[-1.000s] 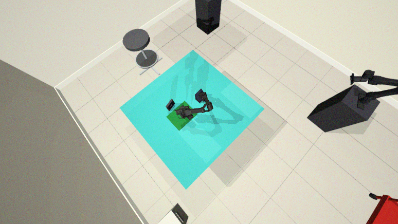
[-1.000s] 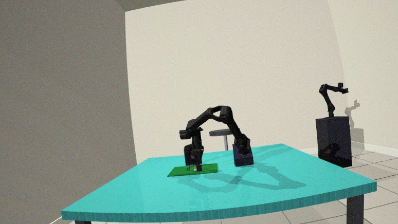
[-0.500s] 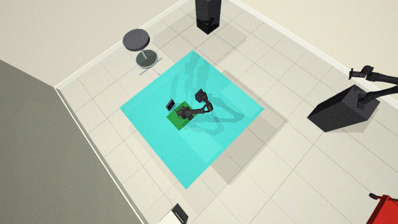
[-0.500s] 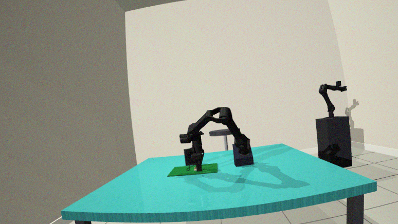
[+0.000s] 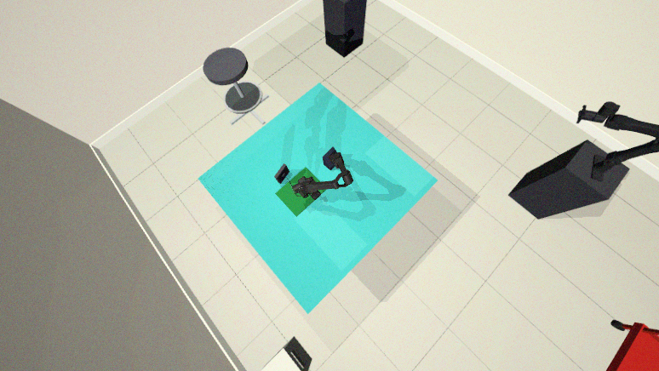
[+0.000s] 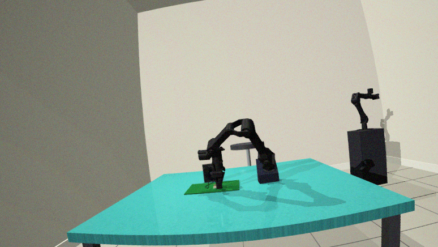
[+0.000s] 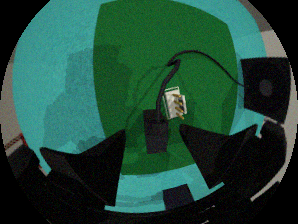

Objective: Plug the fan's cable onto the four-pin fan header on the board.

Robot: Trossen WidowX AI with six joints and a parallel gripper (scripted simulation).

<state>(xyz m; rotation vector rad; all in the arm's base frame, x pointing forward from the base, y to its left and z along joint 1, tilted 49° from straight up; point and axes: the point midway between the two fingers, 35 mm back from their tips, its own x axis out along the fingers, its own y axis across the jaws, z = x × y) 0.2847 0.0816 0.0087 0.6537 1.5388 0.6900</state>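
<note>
The pale four-pin header is 30 mm to the right of my gripper tip, 30 mm ahead of it and 20 mm below it. The rest, counted from my gripper tip: green board 60 mm to the right, 50 mm ahead, 30 mm below; then black fan 220 mm to the right, 60 mm ahead, 40 mm above; then dark plug 10 mm ahead, 10 mm above.
</note>
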